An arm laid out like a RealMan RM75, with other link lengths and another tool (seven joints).
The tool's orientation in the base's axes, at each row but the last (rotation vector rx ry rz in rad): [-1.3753, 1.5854, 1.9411]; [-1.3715, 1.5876, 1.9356]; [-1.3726, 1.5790, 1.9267]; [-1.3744, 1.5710, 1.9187]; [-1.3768, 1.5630, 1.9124]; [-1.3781, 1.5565, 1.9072]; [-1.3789, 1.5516, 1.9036]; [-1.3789, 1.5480, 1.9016]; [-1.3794, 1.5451, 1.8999]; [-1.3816, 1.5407, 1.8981]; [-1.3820, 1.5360, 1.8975]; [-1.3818, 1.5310, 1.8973]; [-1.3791, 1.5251, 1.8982]
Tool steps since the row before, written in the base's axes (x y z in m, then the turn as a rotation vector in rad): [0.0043, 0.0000, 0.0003, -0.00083, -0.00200, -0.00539]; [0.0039, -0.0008, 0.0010, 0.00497, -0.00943, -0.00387]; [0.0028, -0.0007, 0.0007, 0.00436, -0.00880, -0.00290]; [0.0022, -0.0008, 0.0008, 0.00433, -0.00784, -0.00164]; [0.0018, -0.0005, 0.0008, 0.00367, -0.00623, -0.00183]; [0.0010, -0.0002, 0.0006, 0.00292, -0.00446, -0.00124]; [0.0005, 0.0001, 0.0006, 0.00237, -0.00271, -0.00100]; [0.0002, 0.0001, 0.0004, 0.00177, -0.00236, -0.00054]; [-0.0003, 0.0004, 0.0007, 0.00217, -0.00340, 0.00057]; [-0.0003, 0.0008, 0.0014, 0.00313, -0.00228, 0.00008]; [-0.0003, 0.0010, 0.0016, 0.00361, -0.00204, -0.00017]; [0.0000, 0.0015, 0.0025, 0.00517, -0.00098, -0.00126]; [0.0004, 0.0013, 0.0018, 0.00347, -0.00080, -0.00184]
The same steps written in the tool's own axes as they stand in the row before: [-0.0024, -0.0029, -0.0021, 0.00537, -0.00195, -0.00104]; [-0.0025, -0.0019, -0.0026, 0.00369, -0.00256, -0.01041]; [-0.0017, -0.0014, -0.0020, 0.00301, -0.00177, -0.00963]; [-0.0015, -0.0009, -0.0018, 0.00170, -0.00134, -0.00884]; [-0.0014, -0.0007, -0.0013, 0.00167, -0.00154, -0.00710]; [-0.0009, -0.0003, -0.0007, 0.00099, -0.00128, -0.00523]; [-0.0008, -0.0001, -0.0002, 0.00052, -0.00136, -0.00344]; [-0.0005, 0.0000, 0.0000, 0.00032, -0.00078, -0.00288]; [-0.0006, 0.0005, 0.0005, -0.00047, -0.00008, -0.00405]; [-0.0013, 0.0007, 0.0008, -0.00086, -0.00147, -0.00348]; [-0.0015, 0.0008, 0.0009, -0.00095, -0.00206, -0.00348]; [-0.0025, 0.0008, 0.0012, -0.00109, -0.00421, -0.00321]; [-0.0021, 0.0002, 0.0009, 0.00014, -0.00333, -0.00223]
